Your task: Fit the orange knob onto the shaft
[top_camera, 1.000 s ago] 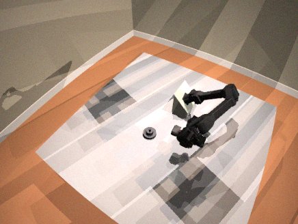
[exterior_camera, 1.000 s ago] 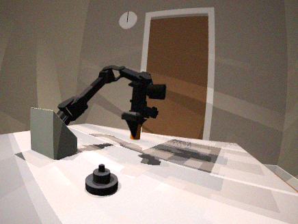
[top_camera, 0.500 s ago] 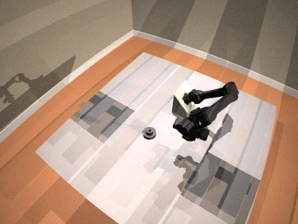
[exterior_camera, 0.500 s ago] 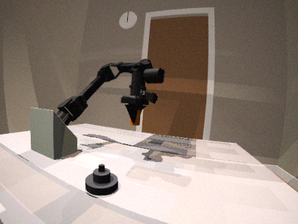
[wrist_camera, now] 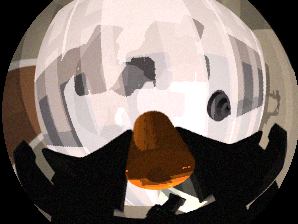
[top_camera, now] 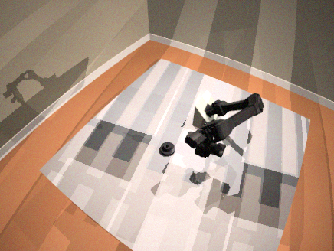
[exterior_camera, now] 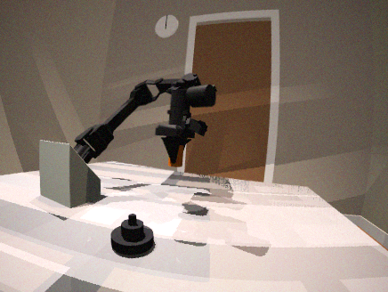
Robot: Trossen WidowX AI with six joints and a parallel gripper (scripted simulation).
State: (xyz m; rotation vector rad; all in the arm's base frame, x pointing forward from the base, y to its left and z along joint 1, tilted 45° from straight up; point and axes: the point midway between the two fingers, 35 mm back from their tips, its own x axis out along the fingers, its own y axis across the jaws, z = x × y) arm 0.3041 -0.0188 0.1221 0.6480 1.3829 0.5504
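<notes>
Right now my gripper tip is 20 mm past the pedestal, 200 mm to the left of it and 110 mm above it. Round my gripper tip: orange knob: 20 mm above.
</notes>
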